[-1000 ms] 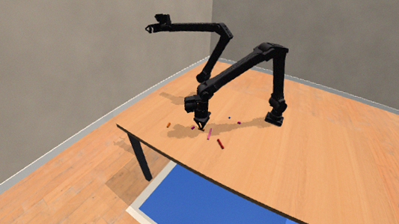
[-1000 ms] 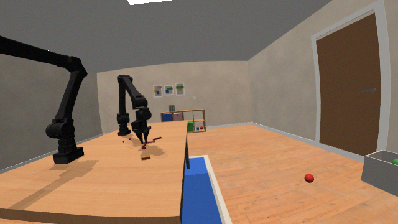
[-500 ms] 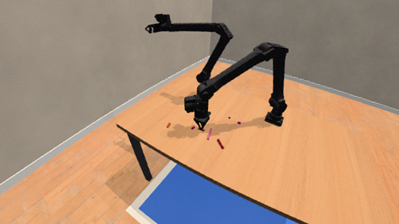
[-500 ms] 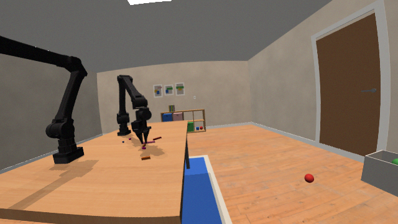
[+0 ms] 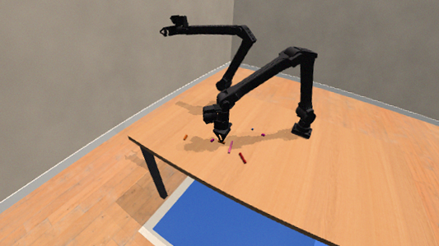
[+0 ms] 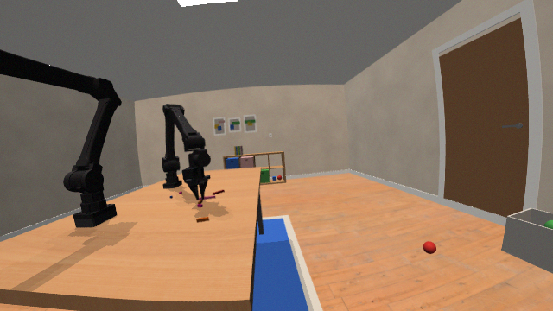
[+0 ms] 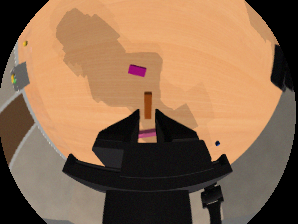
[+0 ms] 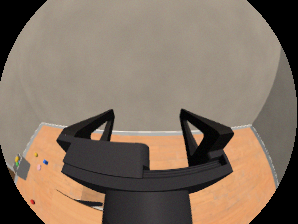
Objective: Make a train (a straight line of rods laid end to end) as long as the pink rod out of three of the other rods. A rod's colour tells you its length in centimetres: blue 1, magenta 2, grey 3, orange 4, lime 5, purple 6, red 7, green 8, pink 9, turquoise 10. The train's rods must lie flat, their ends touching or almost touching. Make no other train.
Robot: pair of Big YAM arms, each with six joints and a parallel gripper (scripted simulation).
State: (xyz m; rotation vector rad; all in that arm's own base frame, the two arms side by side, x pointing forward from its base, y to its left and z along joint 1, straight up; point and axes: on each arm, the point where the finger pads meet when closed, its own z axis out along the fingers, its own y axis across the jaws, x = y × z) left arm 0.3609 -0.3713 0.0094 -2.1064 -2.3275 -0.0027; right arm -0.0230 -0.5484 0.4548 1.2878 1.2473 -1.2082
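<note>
Now: the pink rod 60 mm to the left of my left hand and 20 mm below it. Round my left hand: tiny blue rod (210 mm behind, 90 mm to the left, 20 mm below); red rod (40 mm ahead, 150 mm to the left, 20 mm below).
</note>
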